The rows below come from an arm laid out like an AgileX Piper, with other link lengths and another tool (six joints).
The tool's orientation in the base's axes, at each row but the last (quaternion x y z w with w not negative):
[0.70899 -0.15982 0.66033 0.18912]
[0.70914 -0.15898 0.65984 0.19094]
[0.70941 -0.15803 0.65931 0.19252]
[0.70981 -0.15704 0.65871 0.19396]
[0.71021 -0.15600 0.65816 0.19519]
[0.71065 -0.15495 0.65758 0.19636]
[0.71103 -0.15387 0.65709 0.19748]
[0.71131 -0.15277 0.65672 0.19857]
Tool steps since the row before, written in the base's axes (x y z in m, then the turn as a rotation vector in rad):
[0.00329 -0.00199 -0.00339 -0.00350 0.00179 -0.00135]
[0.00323 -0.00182 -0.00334 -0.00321 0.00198 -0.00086]
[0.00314 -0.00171 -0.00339 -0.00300 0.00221 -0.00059]
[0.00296 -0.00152 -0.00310 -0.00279 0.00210 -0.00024]
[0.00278 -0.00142 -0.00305 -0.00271 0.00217 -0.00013]
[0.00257 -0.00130 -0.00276 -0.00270 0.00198 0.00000]
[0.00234 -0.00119 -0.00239 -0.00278 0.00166 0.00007]
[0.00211 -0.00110 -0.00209 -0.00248 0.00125 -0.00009]
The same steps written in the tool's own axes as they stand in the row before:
[-0.00317 -0.00001 0.00403 -0.00157 0.00002 -0.00385]
[-0.00312 -0.00015 0.00389 -0.00106 -0.00026 -0.00371]
[-0.00317 -0.00022 0.00376 -0.00076 -0.00054 -0.00365]
[-0.00289 -0.00030 0.00350 -0.00040 -0.00052 -0.00344]
[-0.00285 -0.00031 0.00329 -0.00028 -0.00061 -0.00341]
[-0.00257 -0.00030 0.00303 -0.00016 -0.00044 -0.00332]
[-0.00222 -0.00027 0.00276 -0.00011 -0.00012 -0.00323]
[-0.00194 -0.00022 0.00250 -0.00026 0.00009 -0.00277]

